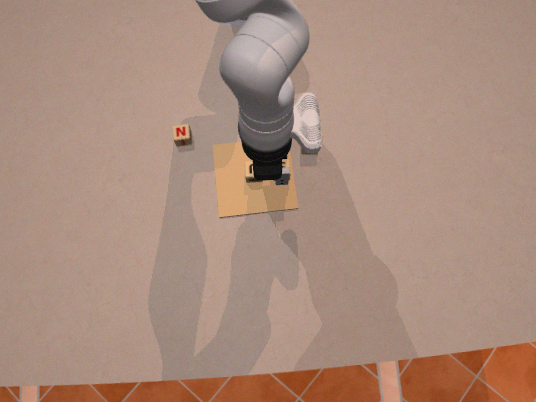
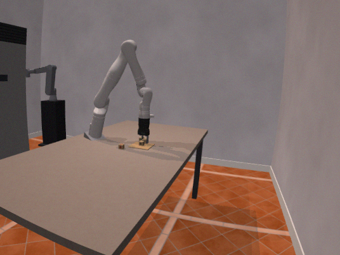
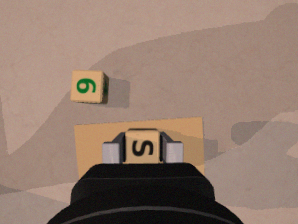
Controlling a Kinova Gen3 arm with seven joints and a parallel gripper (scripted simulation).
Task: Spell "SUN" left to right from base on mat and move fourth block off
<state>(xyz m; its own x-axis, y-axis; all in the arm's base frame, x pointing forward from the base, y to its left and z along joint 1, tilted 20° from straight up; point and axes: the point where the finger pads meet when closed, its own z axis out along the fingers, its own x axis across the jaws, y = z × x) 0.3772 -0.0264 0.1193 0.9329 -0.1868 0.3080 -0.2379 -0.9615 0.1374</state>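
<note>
Right now the S block is right at my hand. Round my hand: mat: 1 cm behind, 5 cm to the right, 2 cm below; then U block: 1 cm behind, 5 cm to the right, 1 cm below; then green 9 block: 4 cm behind, 7 cm to the left, 1 cm below.
</note>
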